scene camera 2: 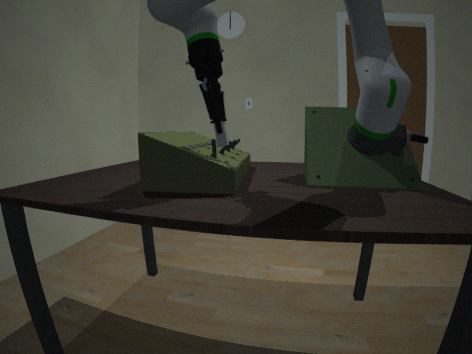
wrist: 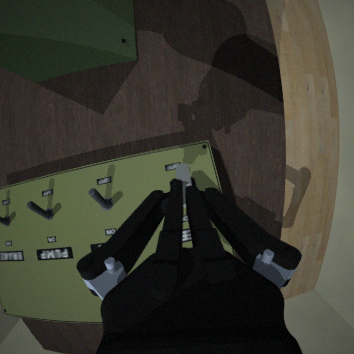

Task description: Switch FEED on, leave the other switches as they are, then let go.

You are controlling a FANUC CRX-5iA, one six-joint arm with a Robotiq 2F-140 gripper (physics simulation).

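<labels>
Gripper visible in scene camera 2, visible in the wrist view. On the gripper, same spot: (scene camera 2: 214,102) and (wrist: 238,208).
</labels>
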